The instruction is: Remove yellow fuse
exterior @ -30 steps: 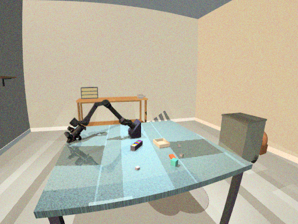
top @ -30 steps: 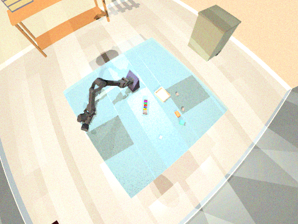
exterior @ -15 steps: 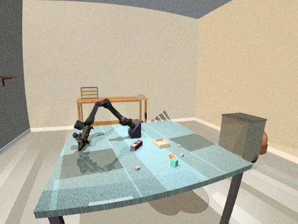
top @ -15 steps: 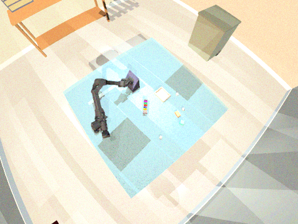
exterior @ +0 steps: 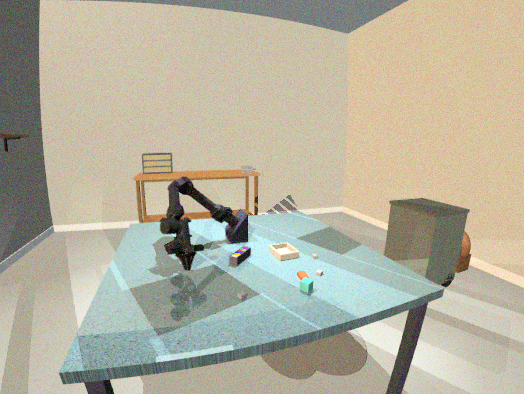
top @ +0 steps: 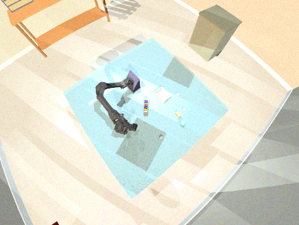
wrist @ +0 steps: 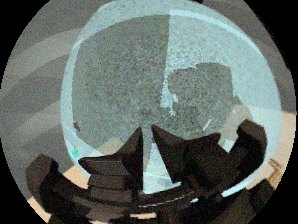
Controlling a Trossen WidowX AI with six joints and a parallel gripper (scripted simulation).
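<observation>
My gripper tip is 240 mm to the right of the yellow fuse, 30 mm past it and 10 mm below it. From my gripper tip the other things lie so: orange block 420 mm to the left, 220 mm ahead, 10 mm below; tray 480 mm to the left, 20 mm behind, 10 mm below; teal cube 380 mm to the left, 310 mm ahead.
</observation>
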